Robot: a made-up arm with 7 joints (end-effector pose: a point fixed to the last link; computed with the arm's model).
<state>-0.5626 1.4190 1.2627 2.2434 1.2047 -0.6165 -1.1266</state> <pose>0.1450 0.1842 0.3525 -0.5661 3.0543 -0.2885</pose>
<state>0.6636 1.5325 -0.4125 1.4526 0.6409 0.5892 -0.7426</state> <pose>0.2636 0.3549 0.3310 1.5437 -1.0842 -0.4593</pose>
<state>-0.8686 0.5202 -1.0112 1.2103 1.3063 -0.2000 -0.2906</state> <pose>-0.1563 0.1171 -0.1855 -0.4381 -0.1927 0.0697</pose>
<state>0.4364 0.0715 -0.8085 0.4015 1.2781 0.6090 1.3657</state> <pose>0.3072 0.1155 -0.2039 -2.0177 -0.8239 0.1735</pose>
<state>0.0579 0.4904 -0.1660 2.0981 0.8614 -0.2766 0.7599</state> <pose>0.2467 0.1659 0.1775 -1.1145 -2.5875 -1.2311</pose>
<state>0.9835 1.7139 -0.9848 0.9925 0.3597 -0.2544 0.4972</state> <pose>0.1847 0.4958 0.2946 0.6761 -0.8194 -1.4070</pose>
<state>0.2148 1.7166 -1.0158 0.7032 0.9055 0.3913 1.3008</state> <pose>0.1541 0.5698 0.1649 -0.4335 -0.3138 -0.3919</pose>
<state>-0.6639 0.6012 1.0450 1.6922 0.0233 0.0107 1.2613</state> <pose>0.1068 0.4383 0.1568 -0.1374 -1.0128 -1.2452</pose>
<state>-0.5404 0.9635 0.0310 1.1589 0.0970 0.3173 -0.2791</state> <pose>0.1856 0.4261 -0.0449 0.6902 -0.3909 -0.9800</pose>
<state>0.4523 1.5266 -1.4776 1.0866 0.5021 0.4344 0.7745</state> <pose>0.1849 0.4501 -0.0006 -0.3559 0.2143 -0.8984</pose>
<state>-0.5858 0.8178 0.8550 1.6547 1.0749 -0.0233 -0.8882</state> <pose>0.1653 0.4284 0.1562 1.1423 -1.5492 0.5599</pose>
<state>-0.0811 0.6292 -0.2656 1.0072 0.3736 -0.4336 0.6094</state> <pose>0.2331 0.3331 -0.1083 -0.4732 -1.4035 -1.1278</pose>
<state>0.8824 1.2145 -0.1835 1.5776 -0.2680 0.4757 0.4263</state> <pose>0.2208 0.2947 0.4049 1.2157 -1.1313 -1.2785</pose>
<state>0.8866 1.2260 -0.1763 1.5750 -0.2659 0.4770 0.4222</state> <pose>0.2171 0.2967 0.4082 1.2334 -1.1300 -1.2638</pose>
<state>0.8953 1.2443 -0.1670 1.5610 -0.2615 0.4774 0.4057</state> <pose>0.2119 0.3024 0.4132 1.2674 -1.1276 -1.2295</pose>
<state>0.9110 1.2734 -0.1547 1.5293 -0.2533 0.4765 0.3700</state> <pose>0.2039 0.3140 0.4206 1.3260 -1.1225 -1.1641</pose>
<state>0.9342 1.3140 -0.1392 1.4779 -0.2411 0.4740 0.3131</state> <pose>0.1917 0.3318 0.4305 1.4103 -1.1130 -1.0628</pose>
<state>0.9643 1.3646 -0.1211 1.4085 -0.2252 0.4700 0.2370</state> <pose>0.1737 0.3550 0.4422 1.5151 -1.0970 -0.9263</pose>
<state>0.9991 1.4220 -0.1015 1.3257 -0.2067 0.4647 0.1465</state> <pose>0.1492 0.3815 0.4539 1.6313 -1.0719 -0.7606</pose>
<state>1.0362 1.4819 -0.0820 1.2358 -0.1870 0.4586 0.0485</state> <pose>0.1189 0.4085 0.4639 1.7472 -1.0364 -0.5766</pose>
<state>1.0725 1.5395 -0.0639 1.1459 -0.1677 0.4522 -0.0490</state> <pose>0.0852 0.4333 0.4707 1.8515 -0.9919 -0.3887</pose>
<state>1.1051 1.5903 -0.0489 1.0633 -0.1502 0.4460 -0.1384</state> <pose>0.0522 0.4541 0.4737 1.9361 -0.9424 -0.2140</pose>
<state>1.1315 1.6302 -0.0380 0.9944 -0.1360 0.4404 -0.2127</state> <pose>0.0241 0.4698 0.4734 1.9972 -0.8948 -0.0686</pose>
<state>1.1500 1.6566 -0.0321 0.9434 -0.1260 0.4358 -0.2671</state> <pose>0.0041 0.4808 0.4713 2.0351 -0.8560 0.0354</pose>
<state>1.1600 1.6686 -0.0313 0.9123 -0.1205 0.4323 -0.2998</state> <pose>-0.0059 0.4875 0.4688 2.0529 -0.8314 0.0927</pose>
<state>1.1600 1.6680 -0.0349 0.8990 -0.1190 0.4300 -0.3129</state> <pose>-0.0062 0.4910 0.4666 2.0549 -0.8200 0.1054</pose>
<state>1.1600 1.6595 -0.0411 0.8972 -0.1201 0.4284 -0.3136</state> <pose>-0.0020 0.4925 0.4648 2.0482 -0.8216 0.0964</pose>
